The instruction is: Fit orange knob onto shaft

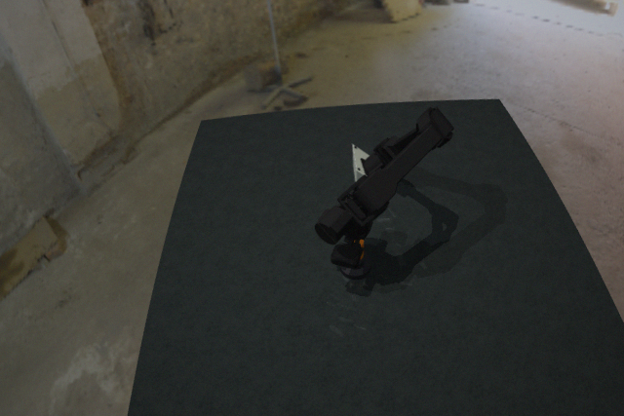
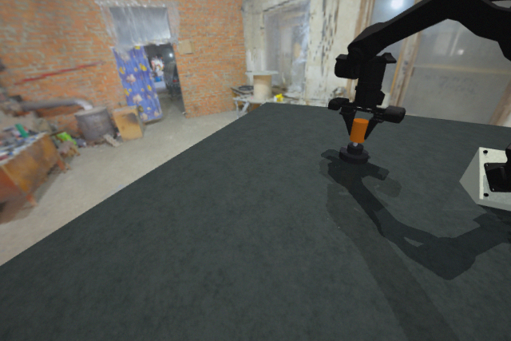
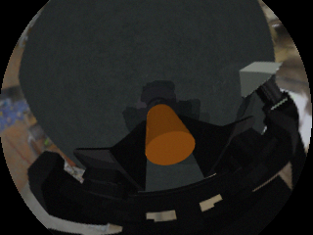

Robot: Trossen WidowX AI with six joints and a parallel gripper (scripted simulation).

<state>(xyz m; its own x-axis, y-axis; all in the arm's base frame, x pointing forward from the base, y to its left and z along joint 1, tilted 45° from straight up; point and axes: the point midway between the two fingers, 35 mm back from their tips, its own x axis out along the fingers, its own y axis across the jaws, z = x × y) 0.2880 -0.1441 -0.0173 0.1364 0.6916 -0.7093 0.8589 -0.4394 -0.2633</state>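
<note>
My gripper tip is now 40 mm above the round pedestal. From my gripper tip the other things lie so: orange knob (30 mm above).
</note>
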